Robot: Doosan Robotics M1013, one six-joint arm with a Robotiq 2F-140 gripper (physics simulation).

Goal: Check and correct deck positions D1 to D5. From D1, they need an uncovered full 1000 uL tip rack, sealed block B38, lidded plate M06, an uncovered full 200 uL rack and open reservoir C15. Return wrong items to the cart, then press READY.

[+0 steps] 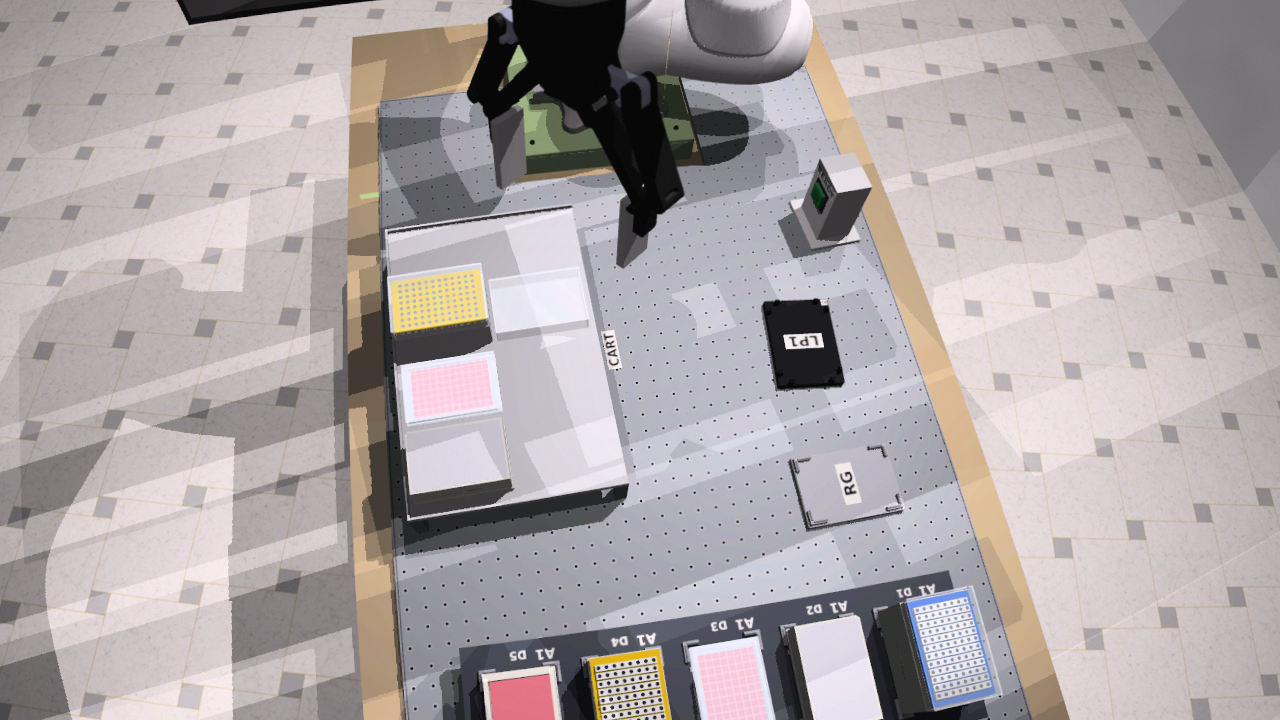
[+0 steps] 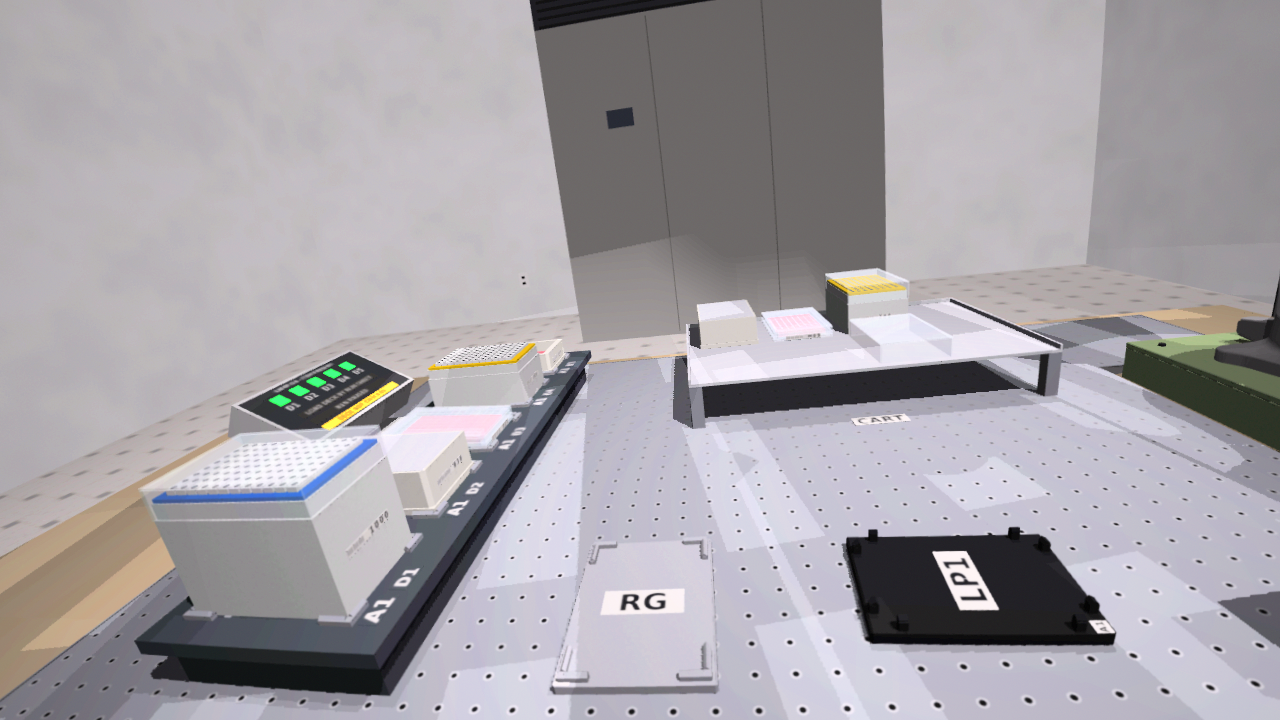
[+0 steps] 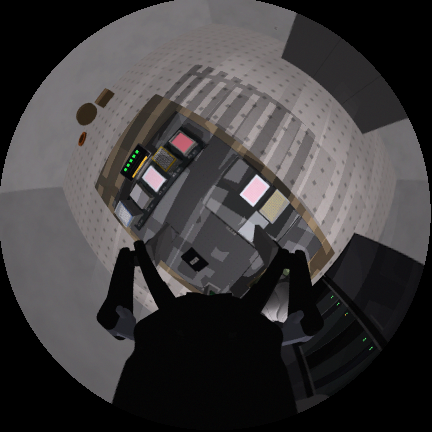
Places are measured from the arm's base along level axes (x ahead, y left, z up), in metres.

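Pixels of known places: gripper, fingertip midpoint: [image 1: 569, 216] [image 3: 212, 233]; arm's base, origin of the base link: [image 3: 277, 285].
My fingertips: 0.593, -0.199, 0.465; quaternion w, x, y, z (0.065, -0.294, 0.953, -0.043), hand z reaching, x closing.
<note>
Ahead of a thing's pixels: the offset from my fingertips to its top centre, as dx, dy, dz. "*": to the spot under its first point.
My gripper [image 1: 571, 204] [image 3: 212, 233] is open and empty, high over the table near the cart {-0.125, -0.080, -0.438} [image 1: 554, 385] [image 2: 984, 353]. At D1 a blue-topped 1000 rack {+0.424, +0.341, -0.351} [image 1: 950, 646] [image 2: 268, 528] [image 3: 125, 213] appears to have a clear cover. D2 holds a pale block {+0.409, +0.218, -0.412} [image 1: 836, 671] [image 2: 434, 470], D3 a pink plate {+0.396, +0.095, -0.432} [image 1: 729, 680] [image 2: 460, 425] [image 3: 154, 178], apparently lidded. D4 holds an uncovered yellow-topped rack {+0.379, -0.028, -0.389} [image 1: 629, 685] [image 2: 487, 376] [image 3: 164, 158], D5 an open red reservoir {+0.363, -0.151, -0.423} [image 1: 521, 696] [image 3: 182, 142]. The panel {* +0.542, +0.085, -0.382} [image 2: 322, 389] [image 3: 135, 162] shows five green squares and a yellow bar. Item codes are unreadable.
The cart bears a covered yellow rack {-0.184, -0.143, -0.373} [image 1: 438, 300] [image 2: 866, 300], a clear tray-like lid {-0.174, -0.009, -0.419} [image 1: 538, 301] [image 2: 899, 335], a pink plate {-0.076, -0.151, -0.427} [image 1: 450, 388] [image 2: 796, 323] and a pale block {+0.031, -0.159, -0.402} [image 1: 456, 456] [image 2: 726, 324]. LP1 {-0.052, +0.367, -0.484} [image 1: 802, 362], RG {+0.174, +0.350, -0.490} [image 1: 827, 501] and a grey device {-0.259, +0.490, -0.374} [image 1: 841, 201] stand opposite.
</note>
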